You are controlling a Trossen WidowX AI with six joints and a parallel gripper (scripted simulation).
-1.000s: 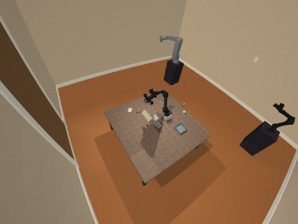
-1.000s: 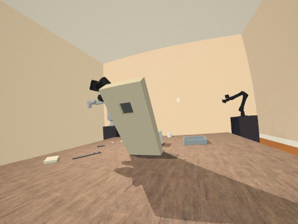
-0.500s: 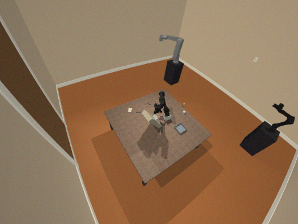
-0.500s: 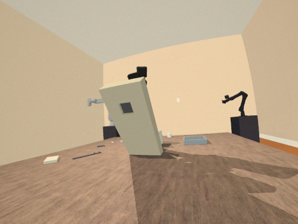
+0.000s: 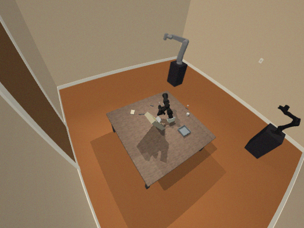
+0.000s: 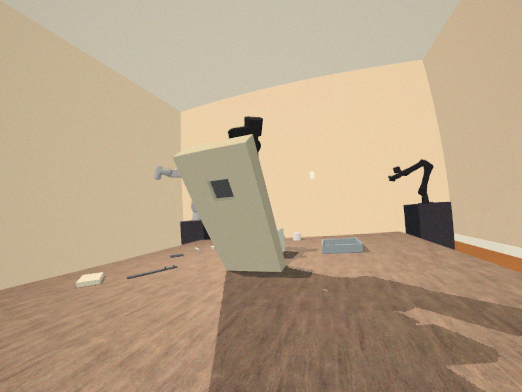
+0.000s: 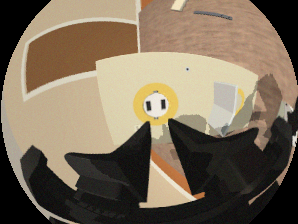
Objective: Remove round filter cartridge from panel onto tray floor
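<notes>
The round filter cartridge is 6 cm ahead of my gripper tip and 4 cm below it. From my gripper tip the other things lie so: cream block (46 cm to the right, 30 cm below, 11 cm ahead); grey tray (34 cm behind, 30 cm to the left, 30 cm below); cream service panel (12 cm below, 2 cm ahead).
</notes>
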